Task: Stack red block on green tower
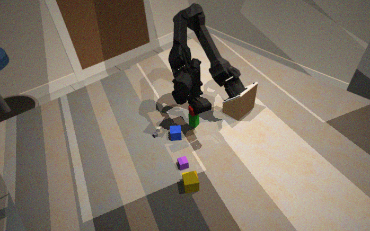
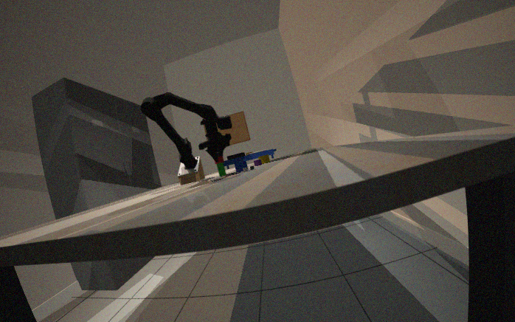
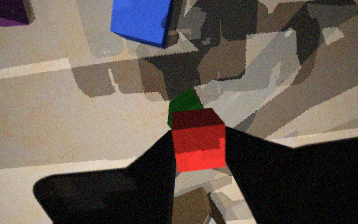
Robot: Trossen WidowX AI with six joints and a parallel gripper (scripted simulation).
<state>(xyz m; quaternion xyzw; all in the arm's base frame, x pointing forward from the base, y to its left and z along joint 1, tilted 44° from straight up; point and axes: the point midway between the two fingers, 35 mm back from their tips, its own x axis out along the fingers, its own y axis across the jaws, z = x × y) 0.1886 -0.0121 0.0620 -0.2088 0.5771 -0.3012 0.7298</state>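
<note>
The red block is 1 cm above my gripper tip. Round my gripper tip: white block 14 cm ahead, 6 cm to the right, 6 cm below; then blue block 10 cm ahead, 5 cm below, 1 cm to the left; then grey block 16 cm ahead, 6 cm below, 5 cm to the right.
</note>
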